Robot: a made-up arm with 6 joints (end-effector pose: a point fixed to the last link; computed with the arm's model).
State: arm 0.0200 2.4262 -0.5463 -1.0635 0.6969 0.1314
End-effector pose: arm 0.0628 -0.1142 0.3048 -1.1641 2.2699 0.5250
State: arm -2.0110 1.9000 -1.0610 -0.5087 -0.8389 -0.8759
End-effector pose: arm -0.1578 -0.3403 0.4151 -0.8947 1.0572 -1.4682
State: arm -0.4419 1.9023 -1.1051 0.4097 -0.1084 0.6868
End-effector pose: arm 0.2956 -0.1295 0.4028 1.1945 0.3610 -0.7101
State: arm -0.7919 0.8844 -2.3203 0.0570 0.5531 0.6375
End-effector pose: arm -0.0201 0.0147 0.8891 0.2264 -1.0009 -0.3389
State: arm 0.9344 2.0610 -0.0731 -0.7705 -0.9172 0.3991
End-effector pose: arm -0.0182 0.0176 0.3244 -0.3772 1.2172 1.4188
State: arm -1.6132 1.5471 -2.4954 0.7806 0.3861 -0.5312
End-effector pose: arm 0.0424 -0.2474 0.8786 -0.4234 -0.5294 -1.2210
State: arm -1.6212 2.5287 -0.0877 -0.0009 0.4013 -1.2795
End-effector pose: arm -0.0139 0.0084 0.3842 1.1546 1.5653 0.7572
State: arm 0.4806 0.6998 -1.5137 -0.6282 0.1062 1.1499
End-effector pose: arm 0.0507 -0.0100 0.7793 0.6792 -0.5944 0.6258
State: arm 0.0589 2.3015 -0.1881 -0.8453 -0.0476 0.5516
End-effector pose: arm -0.0169 -0.0580 0.3205 -0.2304 2.0566 0.3485
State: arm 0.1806 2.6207 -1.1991 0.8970 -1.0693 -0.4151
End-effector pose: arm 0.3230 0.0228 0.2126 -0.0745 0.4857 -0.5943
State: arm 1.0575 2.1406 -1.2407 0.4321 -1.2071 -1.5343
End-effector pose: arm 0.1834 0.3125 0.4140 -1.0769 -0.5753 0.2959
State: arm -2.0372 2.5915 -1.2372 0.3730 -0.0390 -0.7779
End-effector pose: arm -0.1198 -0.2953 0.1961 1.0208 1.1216 -1.4662
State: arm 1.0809 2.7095 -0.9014 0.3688 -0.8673 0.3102
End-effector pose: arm 0.0692 0.1796 0.1692 -0.0897 0.9583 0.5173
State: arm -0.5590 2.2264 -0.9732 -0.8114 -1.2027 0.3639
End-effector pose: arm 0.2532 -0.1546 0.3139 0.0578 0.1714 0.1869
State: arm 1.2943 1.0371 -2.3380 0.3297 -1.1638 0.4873
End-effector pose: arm -0.0576 -0.1104 0.9333 2.1552 -1.7703 1.1188
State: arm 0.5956 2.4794 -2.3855 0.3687 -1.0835 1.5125
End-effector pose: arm 0.4004 0.2729 0.5751 1.9390 -0.4825 1.1252
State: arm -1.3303 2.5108 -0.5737 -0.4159 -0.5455 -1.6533
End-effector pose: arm 0.0052 -0.1497 0.2287 -0.7494 1.3854 0.3143
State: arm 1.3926 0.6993 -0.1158 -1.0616 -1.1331 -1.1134
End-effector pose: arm -0.0300 0.0635 0.4406 -0.8056 -2.0489 1.1730
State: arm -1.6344 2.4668 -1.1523 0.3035 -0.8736 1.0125
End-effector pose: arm -0.0236 -0.3786 0.2574 1.1591 -0.7827 -1.7762
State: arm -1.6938 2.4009 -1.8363 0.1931 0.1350 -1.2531
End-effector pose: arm -0.0571 -0.4790 0.3494 -0.2412 1.2643 -1.1729
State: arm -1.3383 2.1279 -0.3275 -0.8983 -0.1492 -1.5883
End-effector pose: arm -0.0416 -0.1137 0.2973 -0.9093 1.3296 0.8450
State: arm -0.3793 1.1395 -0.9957 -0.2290 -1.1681 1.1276
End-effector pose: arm 0.1883 -0.0749 0.6532 0.5936 -0.9217 0.4199
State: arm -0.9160 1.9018 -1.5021 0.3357 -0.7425 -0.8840
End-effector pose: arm 0.2404 -0.3531 0.5394 -0.6436 0.0424 -1.2497
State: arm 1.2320 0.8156 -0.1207 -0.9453 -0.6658 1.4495
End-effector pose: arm -0.0054 0.0576 0.4046 0.3118 0.7874 1.6481
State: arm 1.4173 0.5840 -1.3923 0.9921 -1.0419 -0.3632
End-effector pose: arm -0.0126 -0.0586 0.8230 1.7336 -0.6306 0.6645
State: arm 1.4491 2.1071 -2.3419 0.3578 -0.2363 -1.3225
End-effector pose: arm 0.0157 0.4446 0.6717 -0.4437 -0.9182 0.9525
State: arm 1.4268 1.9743 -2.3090 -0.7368 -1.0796 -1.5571
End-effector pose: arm 0.0170 0.3726 0.7568 -0.4686 -2.1080 -0.3014
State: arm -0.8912 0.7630 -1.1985 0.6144 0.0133 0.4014
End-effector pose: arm 0.0976 -0.0876 0.7206 0.7199 -0.7718 -0.4998
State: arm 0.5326 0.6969 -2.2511 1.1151 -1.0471 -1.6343
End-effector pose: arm -0.1980 -0.1622 0.8826 0.8979 -1.3081 -0.7560
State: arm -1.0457 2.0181 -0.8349 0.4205 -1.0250 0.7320
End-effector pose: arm 0.1457 -0.2907 0.3666 0.8869 -0.4970 -1.3006
